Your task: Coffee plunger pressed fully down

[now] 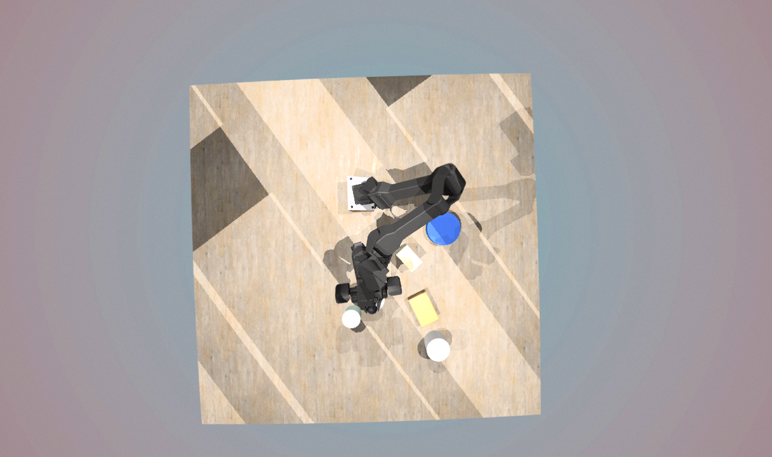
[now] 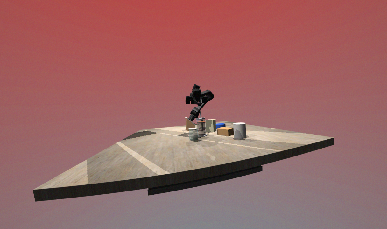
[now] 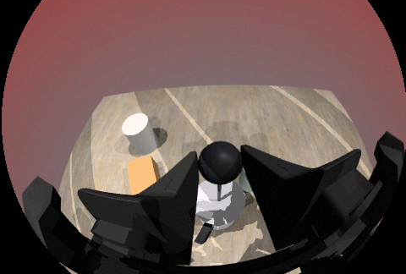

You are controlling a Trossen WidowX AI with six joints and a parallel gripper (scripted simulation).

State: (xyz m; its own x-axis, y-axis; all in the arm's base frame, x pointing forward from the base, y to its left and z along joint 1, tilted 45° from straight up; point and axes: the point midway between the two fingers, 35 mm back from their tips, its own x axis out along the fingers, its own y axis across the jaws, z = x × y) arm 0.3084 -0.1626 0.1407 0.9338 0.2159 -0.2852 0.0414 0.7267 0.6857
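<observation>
My gripper tip is 130 mm above the coffee press, 20 mm past it and 10 mm to the right of it. Round my gripper tip: pale cup 220 mm below, 90 mm to the right, 50 mm ahead; then cream box 200 mm below, 140 mm to the left, 120 mm behind; then orange box 230 mm below, 160 mm to the left, 80 mm ahead.
</observation>
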